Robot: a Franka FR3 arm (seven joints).
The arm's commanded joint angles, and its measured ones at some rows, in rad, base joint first. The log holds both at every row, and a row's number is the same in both.
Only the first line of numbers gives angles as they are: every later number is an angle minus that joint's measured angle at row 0.
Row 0, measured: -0.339 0.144 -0.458 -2.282 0.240 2.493 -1.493
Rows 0 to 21, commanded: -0.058 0.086 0.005 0.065 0.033 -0.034 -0.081; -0.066 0.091 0.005 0.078 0.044 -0.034 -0.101; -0.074 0.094 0.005 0.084 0.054 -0.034 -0.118; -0.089 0.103 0.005 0.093 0.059 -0.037 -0.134; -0.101 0.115 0.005 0.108 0.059 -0.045 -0.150; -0.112 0.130 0.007 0.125 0.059 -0.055 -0.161; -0.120 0.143 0.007 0.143 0.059 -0.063 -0.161; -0.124 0.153 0.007 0.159 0.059 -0.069 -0.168; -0.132 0.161 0.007 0.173 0.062 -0.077 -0.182; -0.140 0.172 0.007 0.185 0.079 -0.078 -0.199; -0.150 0.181 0.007 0.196 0.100 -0.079 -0.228; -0.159 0.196 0.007 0.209 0.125 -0.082 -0.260; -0.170 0.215 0.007 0.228 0.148 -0.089 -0.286; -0.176 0.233 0.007 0.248 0.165 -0.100 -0.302; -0.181 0.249 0.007 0.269 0.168 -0.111 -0.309; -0.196 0.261 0.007 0.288 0.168 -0.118 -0.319; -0.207 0.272 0.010 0.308 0.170 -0.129 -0.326; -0.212 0.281 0.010 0.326 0.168 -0.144 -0.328; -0.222 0.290 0.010 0.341 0.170 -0.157 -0.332; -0.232 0.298 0.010 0.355 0.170 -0.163 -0.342; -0.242 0.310 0.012 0.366 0.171 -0.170 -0.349; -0.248 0.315 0.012 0.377 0.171 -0.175 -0.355
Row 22, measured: -0.199 0.224 0.003 0.306 0.143 -0.143 -0.309
